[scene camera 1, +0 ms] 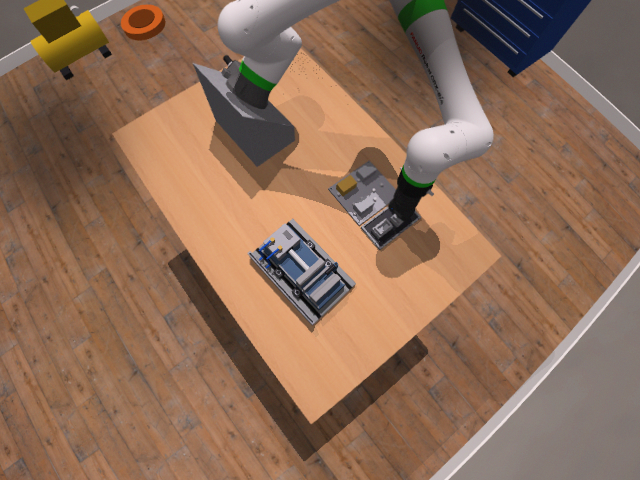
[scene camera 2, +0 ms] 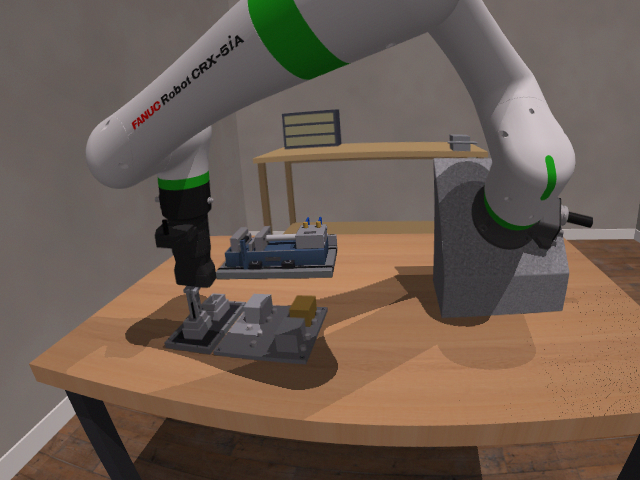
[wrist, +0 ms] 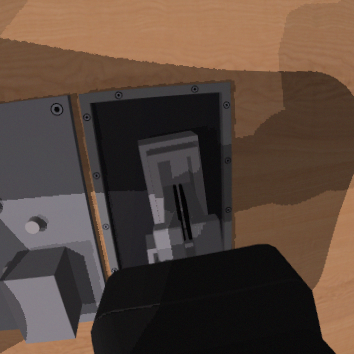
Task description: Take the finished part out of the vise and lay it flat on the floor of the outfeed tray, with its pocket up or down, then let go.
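Where they show: gripper, fingertip midpoint: (scene camera 1: 400, 216) (scene camera 2: 196, 315) (wrist: 179, 199); arm's base, link origin: (scene camera 1: 246, 94) (scene camera 2: 505, 215).
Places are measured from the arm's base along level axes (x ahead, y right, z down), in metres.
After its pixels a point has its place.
The dark outfeed tray (scene camera 1: 381, 247) {x 0.632, y -0.143, z 0.168 m} (scene camera 2: 193, 347) {x 0.547, y -0.317, z 0.170 m} (wrist: 226, 132) {x 0.614, y -0.290, z 0.169 m} holds two grey stepped parts. One part (scene camera 2: 195, 330) {x 0.561, y -0.283, z 0.155 m} (wrist: 172, 146) {x 0.573, y -0.283, z 0.150 m} sits on its floor directly under my gripper (scene camera 2: 193, 316) {x 0.578, y -0.250, z 0.143 m} (wrist: 179, 199) {x 0.578, y -0.250, z 0.143 m}. My gripper points straight down, shut, with nothing between its fingers; the fingertips are down at the top of this part. The other grey part (scene camera 1: 383, 227) {x 0.580, y -0.183, z 0.154 m} (scene camera 2: 216, 305) {x 0.563, y -0.197, z 0.144 m} sits at the tray's vise-side end, with its pocket up; my gripper body hides it in the wrist view. The blue and grey vise (scene camera 1: 290, 266) {x 0.545, y 0.149, z 0.121 m} (scene camera 2: 289, 257) {x 0.509, y 0.071, z 0.139 m} shows no part clearly between its jaws.
A grey plate (scene camera 1: 340, 202) {x 0.425, y -0.113, z 0.174 m} (scene camera 2: 268, 346) {x 0.416, y -0.269, z 0.173 m} (wrist: 35, 150) {x 0.483, y -0.276, z 0.173 m} lies close beside the tray, bearing small pins, a yellow block (scene camera 1: 346, 185) {x 0.394, y -0.153, z 0.137 m} (scene camera 2: 303, 308) {x 0.378, y -0.182, z 0.137 m} and grey blocks. A large grey angled stand (scene camera 1: 248, 129) {x 0.154, y 0.062, z -0.038 m} (scene camera 2: 454, 284) {x 0.105, y -0.103, z 0.109 m}, with a second arm's wrist against it, stands on the same table.
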